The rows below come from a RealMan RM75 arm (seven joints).
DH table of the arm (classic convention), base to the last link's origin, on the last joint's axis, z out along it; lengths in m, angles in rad. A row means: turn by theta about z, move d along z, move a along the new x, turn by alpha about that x. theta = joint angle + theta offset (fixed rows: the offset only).
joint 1: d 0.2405  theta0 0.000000  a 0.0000  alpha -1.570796
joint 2: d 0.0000  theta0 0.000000  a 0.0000  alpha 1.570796
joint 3: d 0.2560  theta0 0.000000  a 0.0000  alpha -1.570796
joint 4: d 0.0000  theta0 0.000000  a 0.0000  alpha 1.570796
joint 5: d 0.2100  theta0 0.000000  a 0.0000  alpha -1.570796
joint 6: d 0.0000  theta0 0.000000  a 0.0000  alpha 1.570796
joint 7: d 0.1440  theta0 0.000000  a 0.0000  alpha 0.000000
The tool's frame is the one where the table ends.
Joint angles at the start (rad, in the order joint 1, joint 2, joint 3, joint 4, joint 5, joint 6, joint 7): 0.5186 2.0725 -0.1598 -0.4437 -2.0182 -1.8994 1.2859
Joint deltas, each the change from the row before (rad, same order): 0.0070 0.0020 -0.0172 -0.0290 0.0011 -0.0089 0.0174; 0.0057 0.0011 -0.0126 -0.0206 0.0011 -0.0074 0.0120; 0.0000 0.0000 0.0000 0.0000 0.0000 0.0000 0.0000; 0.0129 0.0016 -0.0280 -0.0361 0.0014 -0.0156 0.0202; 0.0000 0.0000 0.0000 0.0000 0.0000 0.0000 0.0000; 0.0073 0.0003 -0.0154 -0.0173 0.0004 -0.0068 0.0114; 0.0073 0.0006 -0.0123 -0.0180 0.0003 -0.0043 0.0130; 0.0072 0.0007 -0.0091 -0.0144 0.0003 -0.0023 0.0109; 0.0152 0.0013 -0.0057 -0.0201 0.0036 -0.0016 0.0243; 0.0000 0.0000 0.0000 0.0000 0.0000 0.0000 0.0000; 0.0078 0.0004 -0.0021 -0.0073 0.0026 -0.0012 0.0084
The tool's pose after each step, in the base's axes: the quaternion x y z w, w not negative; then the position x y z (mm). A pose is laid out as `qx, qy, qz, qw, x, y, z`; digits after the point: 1 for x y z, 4 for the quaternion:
-0.8408, 0.2315, 0.4713, 0.1318, 261.1, 295.3, 34.1
-0.8458, 0.2265, 0.4663, 0.1261, 258.6, 296.8, 35.9
-0.8458, 0.2265, 0.4663, 0.1261, 258.6, 296.8, 35.9
-0.8562, 0.2150, 0.4562, 0.1123, 252.7, 299.5, 38.5
-0.8562, 0.2150, 0.4562, 0.1123, 252.7, 299.5, 38.5
-0.8615, 0.2096, 0.4505, 0.1046, 249.5, 301.1, 39.7
-0.8660, 0.2056, 0.4450, 0.0989, 246.5, 303.1, 41.1
-0.8695, 0.2022, 0.4406, 0.0947, 243.7, 305.1, 42.2
-0.8720, 0.1996, 0.4380, 0.0897, 238.4, 309.6, 44.6
-0.8720, 0.1996, 0.4380, 0.0897, 238.4, 309.6, 44.6
-0.8729, 0.1971, 0.4376, 0.0875, 235.7, 311.8, 45.7

